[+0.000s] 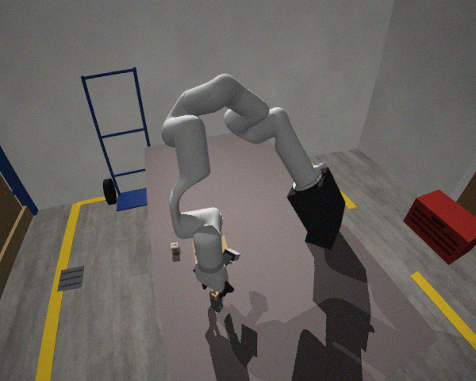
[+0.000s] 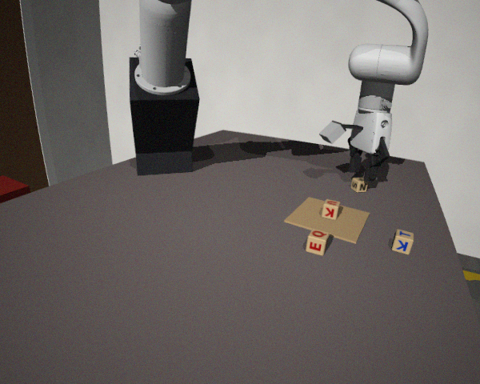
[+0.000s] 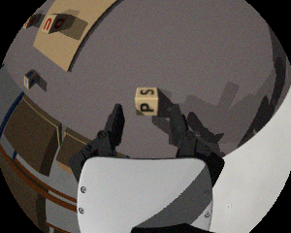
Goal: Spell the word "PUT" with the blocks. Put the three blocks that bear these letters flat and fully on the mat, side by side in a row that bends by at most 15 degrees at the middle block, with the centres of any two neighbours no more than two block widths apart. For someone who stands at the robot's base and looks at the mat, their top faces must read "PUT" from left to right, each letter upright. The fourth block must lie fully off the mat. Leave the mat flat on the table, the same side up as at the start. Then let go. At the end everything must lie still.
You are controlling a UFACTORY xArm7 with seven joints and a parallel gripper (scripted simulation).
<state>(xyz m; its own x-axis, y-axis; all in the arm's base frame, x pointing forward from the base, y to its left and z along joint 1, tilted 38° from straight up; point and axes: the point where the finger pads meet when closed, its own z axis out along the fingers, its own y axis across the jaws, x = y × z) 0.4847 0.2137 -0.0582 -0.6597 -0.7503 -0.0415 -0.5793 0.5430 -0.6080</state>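
The tan mat lies 200 mm to the right of my hand, 50 mm below it and 30 mm behind it.
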